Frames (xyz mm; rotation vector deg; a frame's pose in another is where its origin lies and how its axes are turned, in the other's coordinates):
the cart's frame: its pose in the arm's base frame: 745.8 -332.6 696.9 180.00 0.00 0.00
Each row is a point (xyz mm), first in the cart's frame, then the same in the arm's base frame.
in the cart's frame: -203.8 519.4 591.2
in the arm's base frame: 542.0 -852.0 105.7
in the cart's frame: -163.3 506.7 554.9
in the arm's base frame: 582.5 -839.3 142.0
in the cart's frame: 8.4 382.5 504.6
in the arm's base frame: 754.2 -715.1 192.3
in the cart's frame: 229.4 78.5 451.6
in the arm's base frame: 975.2 -411.1 245.3
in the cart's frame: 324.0 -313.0 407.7
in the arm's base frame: 1069.8 -19.6 289.2
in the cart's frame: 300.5 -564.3 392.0
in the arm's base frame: 1046.3 231.7 304.9
